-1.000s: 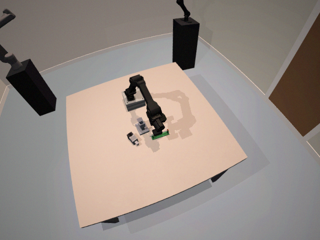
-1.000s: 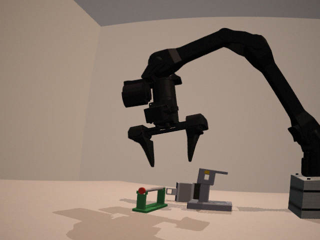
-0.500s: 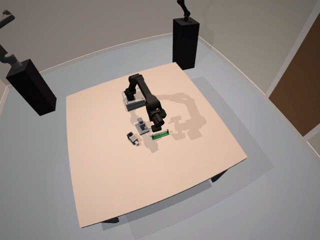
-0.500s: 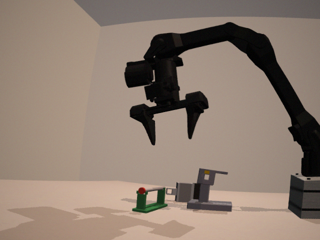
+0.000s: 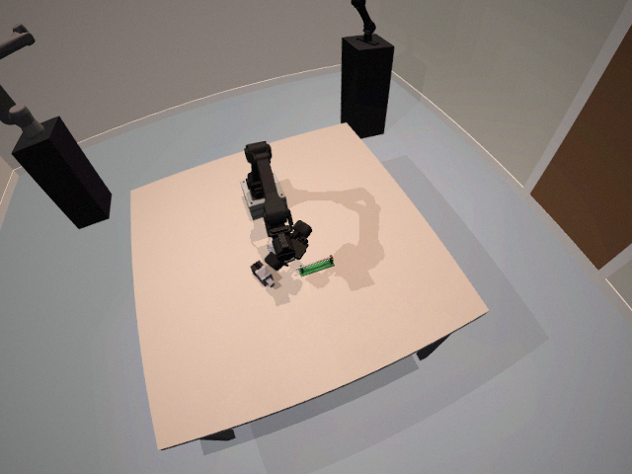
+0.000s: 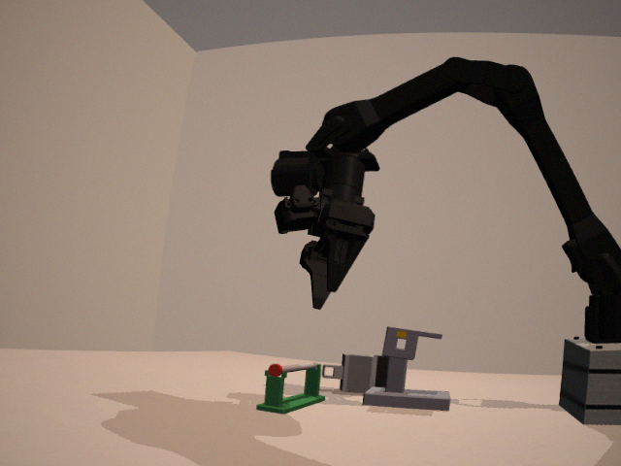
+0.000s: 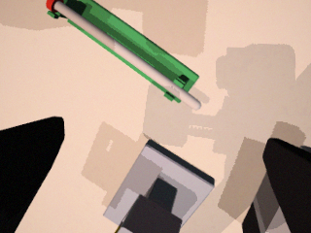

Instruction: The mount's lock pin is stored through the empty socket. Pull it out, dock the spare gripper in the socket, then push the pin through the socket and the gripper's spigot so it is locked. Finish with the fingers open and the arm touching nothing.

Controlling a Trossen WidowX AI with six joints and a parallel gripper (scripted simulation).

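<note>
Right now my gripper tip is 20 mm past the spare gripper, 130 mm to the left of it and 100 mm above it. The rest, counted from my gripper tip: cradle: 70 mm to the left, 110 mm below; socket: 110 mm behind, 40 mm to the right, 80 mm below.
</note>
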